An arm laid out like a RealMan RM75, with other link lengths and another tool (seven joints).
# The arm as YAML. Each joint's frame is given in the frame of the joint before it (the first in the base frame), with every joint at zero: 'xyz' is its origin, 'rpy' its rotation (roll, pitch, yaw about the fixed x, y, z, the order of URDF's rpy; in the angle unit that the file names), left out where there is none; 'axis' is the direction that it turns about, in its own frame. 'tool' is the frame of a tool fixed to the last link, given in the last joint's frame.
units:
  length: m
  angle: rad
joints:
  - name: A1
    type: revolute
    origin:
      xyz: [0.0, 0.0, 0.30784]
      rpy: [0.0, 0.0, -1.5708]
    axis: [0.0, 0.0, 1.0]
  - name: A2
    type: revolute
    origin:
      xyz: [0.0, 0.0, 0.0]
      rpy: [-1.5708, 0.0, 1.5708]
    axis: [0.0, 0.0, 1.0]
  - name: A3
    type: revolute
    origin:
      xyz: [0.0, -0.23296, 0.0]
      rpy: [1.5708, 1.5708, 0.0]
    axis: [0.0, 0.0, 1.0]
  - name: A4
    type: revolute
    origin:
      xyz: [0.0, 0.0, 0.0]
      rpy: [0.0, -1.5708, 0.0]
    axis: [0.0, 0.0, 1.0]
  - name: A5
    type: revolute
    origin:
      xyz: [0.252, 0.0, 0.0]
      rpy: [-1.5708, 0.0, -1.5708]
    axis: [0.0, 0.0, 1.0]
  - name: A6
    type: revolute
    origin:
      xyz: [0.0, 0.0, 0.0]
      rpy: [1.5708, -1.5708, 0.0]
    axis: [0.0, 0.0, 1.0]
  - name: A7
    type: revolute
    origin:
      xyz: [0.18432, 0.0, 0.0]
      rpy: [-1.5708, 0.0, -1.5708]
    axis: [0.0, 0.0, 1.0]
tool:
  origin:
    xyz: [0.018, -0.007, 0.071]
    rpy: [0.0, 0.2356, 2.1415]
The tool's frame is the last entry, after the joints.
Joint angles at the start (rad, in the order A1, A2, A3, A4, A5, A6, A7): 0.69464, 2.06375, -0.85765, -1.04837, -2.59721, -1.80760, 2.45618
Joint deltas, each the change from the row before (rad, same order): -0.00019, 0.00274, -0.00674, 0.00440, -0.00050, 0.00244, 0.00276; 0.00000, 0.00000, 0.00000, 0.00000, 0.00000, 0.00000, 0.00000; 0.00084, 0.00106, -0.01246, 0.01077, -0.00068, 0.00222, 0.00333; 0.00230, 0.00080, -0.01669, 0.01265, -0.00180, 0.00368, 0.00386; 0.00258, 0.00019, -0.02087, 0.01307, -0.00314, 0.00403, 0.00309; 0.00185, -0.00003, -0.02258, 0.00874, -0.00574, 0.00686, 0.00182; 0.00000, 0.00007, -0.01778, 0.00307, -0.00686, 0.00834, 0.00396; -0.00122, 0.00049, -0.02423, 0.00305, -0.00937, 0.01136, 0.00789; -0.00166, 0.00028, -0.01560, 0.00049, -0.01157, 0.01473, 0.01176; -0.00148, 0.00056, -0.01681, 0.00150, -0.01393, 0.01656, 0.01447; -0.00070, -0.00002, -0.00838, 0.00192, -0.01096, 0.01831, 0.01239; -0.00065, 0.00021, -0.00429, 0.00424, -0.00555, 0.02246, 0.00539
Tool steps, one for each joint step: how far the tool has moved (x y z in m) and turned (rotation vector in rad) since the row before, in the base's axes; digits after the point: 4 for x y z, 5 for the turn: 0.0001, -0.0013, -0.0028, -0.00650, -0.00144, -0.00224; 0.0000, 0.0000, 0.0000, 0.00000, 0.00000, 0.00000; 0.0009, -0.0026, -0.0040, -0.01379, -0.00449, -0.00341; 0.0010, -0.0027, -0.0047, -0.01632, -0.00816, -0.00170; 0.0015, -0.0030, -0.0049, -0.01892, -0.01250, 0.00081; 0.0021, -0.0020, -0.0039, -0.01472, -0.01776, 0.00539; 0.0025, -0.0005, -0.0023, -0.00578, -0.01768, 0.00358; 0.0036, -0.0008, -0.0029, -0.00651, -0.02422, 0.00245; 0.0042, 0.0014, -0.0012, 0.00548, -0.02277, -0.00275; 0.0048, 0.0015, -0.0013, 0.00647, -0.02568, -0.00446; 0.0039, 0.0031, -0.0003, 0.01362, -0.01825, -0.00457; 0.0029, 0.0041, -0.0007, 0.01651, -0.01000, 0.00078
